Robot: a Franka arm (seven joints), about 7 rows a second.
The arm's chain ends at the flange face. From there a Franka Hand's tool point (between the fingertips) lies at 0.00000 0.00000 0.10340 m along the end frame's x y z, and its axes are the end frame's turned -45 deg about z.
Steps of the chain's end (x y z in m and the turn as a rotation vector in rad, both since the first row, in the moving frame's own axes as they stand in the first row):
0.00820 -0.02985 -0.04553 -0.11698 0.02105 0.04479
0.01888 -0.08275 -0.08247 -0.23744 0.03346 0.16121
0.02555 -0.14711 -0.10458 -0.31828 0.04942 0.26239
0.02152 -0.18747 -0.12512 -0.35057 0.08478 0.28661
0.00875 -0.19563 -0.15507 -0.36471 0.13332 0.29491
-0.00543 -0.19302 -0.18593 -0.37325 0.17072 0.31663
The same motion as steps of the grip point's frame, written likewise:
0.01968 -0.00540 -0.04626 -0.09760 -0.06783 0.04479
0.05557 -0.02682 -0.08542 -0.19156 -0.14424 0.16121
0.09952 -0.06238 -0.10987 -0.26000 -0.19011 0.26239
0.12454 -0.08936 -0.13173 -0.30784 -0.18794 0.28661
0.12300 -0.09960 -0.16271 -0.35216 -0.16362 0.29491
0.11234 -0.10460 -0.19445 -0.38464 -0.14321 0.31663

